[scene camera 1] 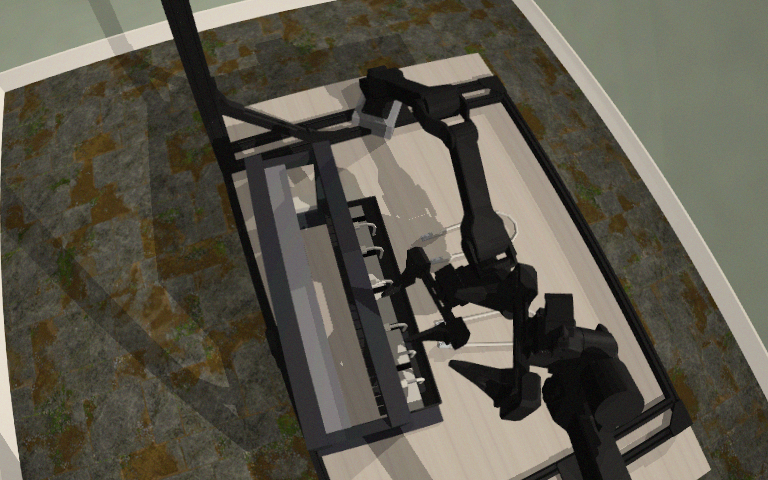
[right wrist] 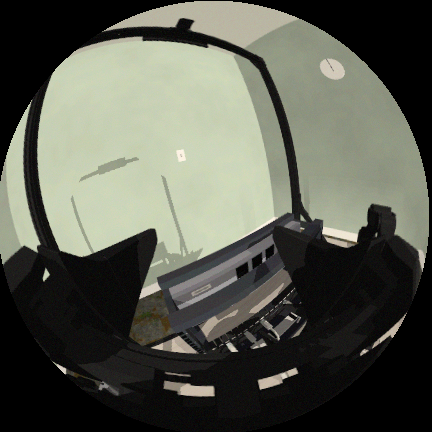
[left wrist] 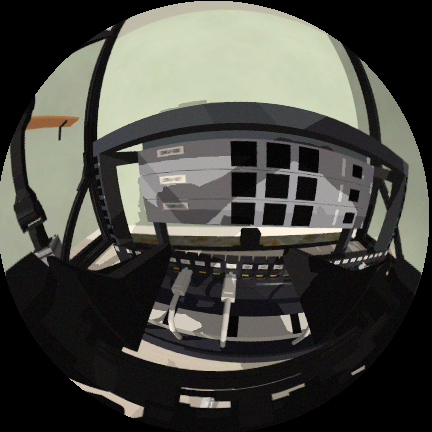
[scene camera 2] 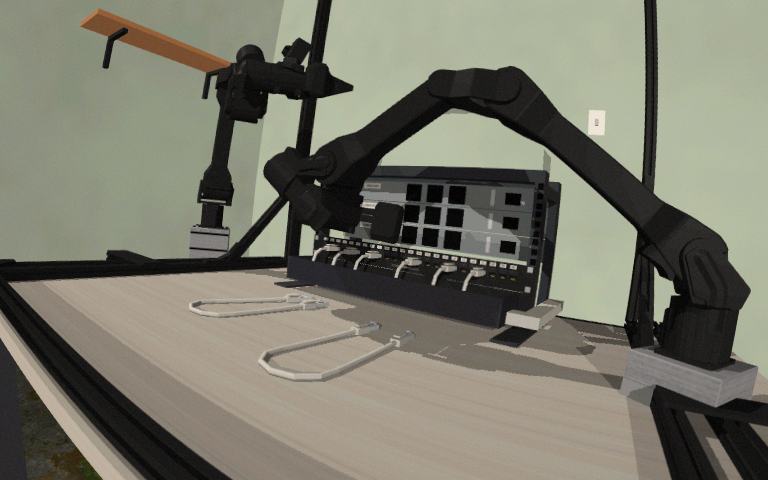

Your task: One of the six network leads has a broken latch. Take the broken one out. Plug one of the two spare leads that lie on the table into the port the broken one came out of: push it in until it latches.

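Places are measured from the left arm's base along level axes (x ahead, y left, z up), in metres.
Where they show: left gripper, fingertip midpoint: [scene camera 1: 392, 318] [right wrist: 271, 317] [left wrist: 229, 251] [scene camera 2: 371, 222]; right gripper, fingertip midpoint: [scene camera 1: 452, 326] [right wrist: 215, 233] [scene camera 2: 344, 89]; left arm's base, origin of the base link: [scene camera 1: 377, 106] [scene camera 2: 694, 357]; right arm's base, origin of the base link: [left wrist: 42, 245] [scene camera 2: 211, 227].
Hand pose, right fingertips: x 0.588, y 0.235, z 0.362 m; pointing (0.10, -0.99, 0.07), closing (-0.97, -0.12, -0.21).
Things, the pixels of their top centre, and the offset from my right fingertips. "*": a spot on its surface instead.
- plug, surface spot: [left wrist: 229, 290] [scene camera 1: 386, 326] [scene camera 2: 370, 251] * 0.067 m back, 0.069 m right, 0.317 m down
- spare lead, surface spot: [scene camera 2: 290, 374] * 0.423 m back, 0.134 m left, 0.407 m down
- spare, surface spot: [scene camera 2: 249, 314] * 0.197 m back, 0.157 m left, 0.411 m down
All six leads sit in the rack's port row. One plug [scene camera 1: 398, 326] [scene camera 2: 370, 255] [left wrist: 229, 290] is centred ahead of my left gripper [scene camera 1: 403, 314] [left wrist: 229, 251], another plug [left wrist: 182, 282] to its left. My left gripper is open, its fingers apart and not touching either plug; a finger partly hides a lead at right. The latches are too small to judge. My right gripper [scene camera 2: 350, 87] [right wrist: 215, 233] is open and empty, high above the table. One spare lead [scene camera 1: 515, 228] [scene camera 2: 290, 374] and the other spare [scene camera 1: 481, 344] [scene camera 2: 249, 314] lie looped on the table.
The rack frame [scene camera 1: 346, 237] [scene camera 2: 481, 172] [left wrist: 235, 112] stands behind and over the port row. A pale block [scene camera 2: 532, 316] is at its right end in scene camera 2. In scene camera 1 both arms overlap above the table. An orange shelf [scene camera 2: 152, 39] hangs on the wall.
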